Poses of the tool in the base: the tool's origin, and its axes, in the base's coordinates. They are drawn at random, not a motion.
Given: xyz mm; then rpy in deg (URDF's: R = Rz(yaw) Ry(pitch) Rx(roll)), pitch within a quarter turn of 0, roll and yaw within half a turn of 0.
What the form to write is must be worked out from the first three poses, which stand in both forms.
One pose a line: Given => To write
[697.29 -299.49 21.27 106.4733 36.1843 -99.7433] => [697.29 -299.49 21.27 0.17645 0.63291 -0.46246 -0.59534]
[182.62 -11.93 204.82 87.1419 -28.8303 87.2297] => [182.62 -11.93 204.82 0.38967 0.60772 0.32990 0.60827]
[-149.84 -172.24 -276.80 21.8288 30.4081 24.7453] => [-149.84 -172.24 -276.80 0.93618 0.12329 0.29068 0.15453]
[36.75 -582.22 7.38 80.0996 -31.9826 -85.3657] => [36.75 -582.22 7.38 0.66112 0.31174 -0.57437 -0.36856]
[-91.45 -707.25 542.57 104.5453 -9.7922 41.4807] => [-91.45 -707.25 542.57 0.54626 0.75547 0.23023 0.27904]
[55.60 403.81 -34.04 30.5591 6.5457 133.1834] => [55.60 403.81 -34.04 0.39642 0.05398 0.26332 0.87784]
